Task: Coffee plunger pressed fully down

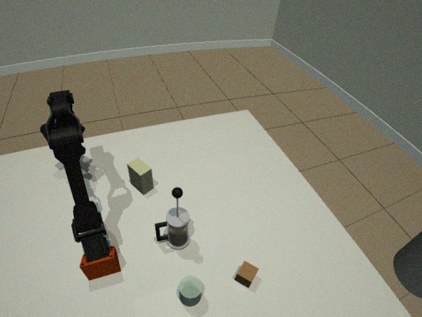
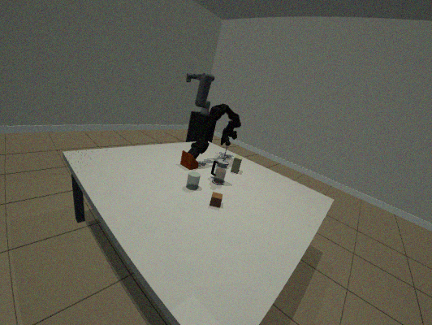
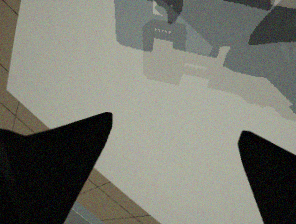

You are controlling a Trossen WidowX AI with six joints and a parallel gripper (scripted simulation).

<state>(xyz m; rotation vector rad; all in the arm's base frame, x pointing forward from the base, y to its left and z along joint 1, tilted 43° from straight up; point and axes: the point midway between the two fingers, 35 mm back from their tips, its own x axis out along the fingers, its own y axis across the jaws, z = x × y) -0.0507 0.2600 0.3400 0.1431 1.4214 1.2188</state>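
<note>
Now: the coffee press 420 mm to the right of my gripper tip, 300 mm ahead of it and 10 mm above it.
</note>
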